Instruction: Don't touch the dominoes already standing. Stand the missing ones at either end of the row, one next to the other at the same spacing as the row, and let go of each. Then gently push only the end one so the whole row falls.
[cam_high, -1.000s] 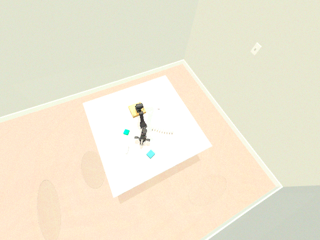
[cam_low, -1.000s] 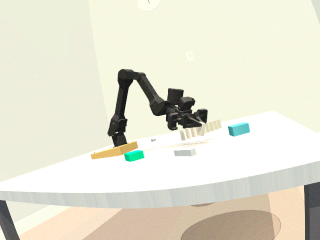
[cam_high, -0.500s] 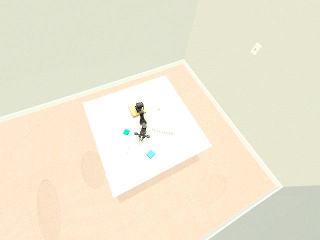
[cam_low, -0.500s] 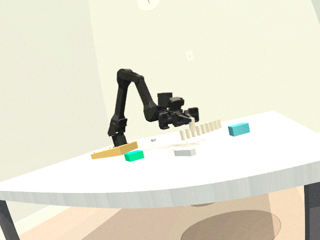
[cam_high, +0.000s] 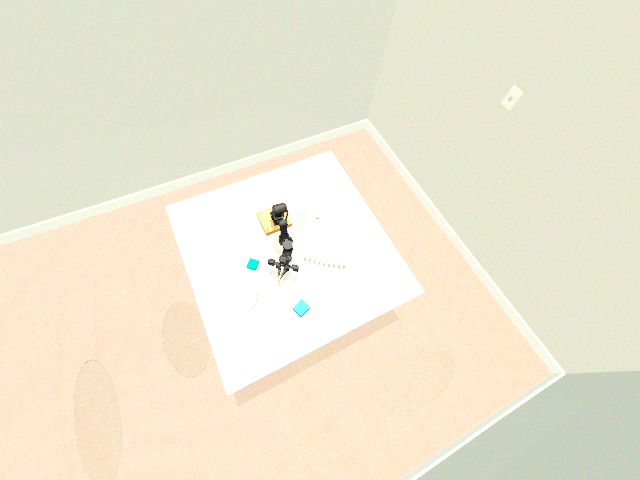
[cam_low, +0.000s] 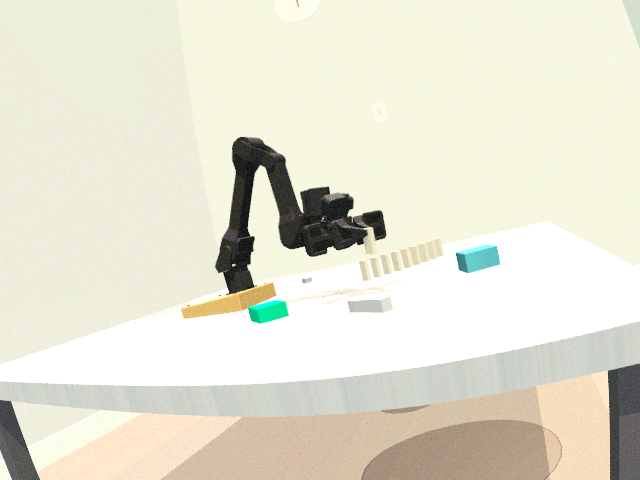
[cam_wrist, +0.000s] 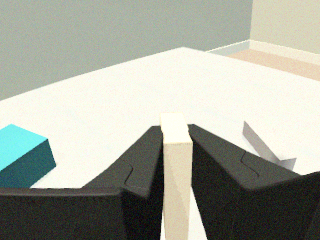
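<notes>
The cyan block is 19 cm ahead of my gripper tip, 10 cm below it and 8 cm to the left of it. From my gripper tip the other things lie so: small grey piece: 40 cm behind, 38 cm to the left, 11 cm below; then pale grey block: 18 cm to the right, 11 cm below, 5 cm ahead; then green block: 18 cm behind, 13 cm to the right, 10 cm below.
</notes>
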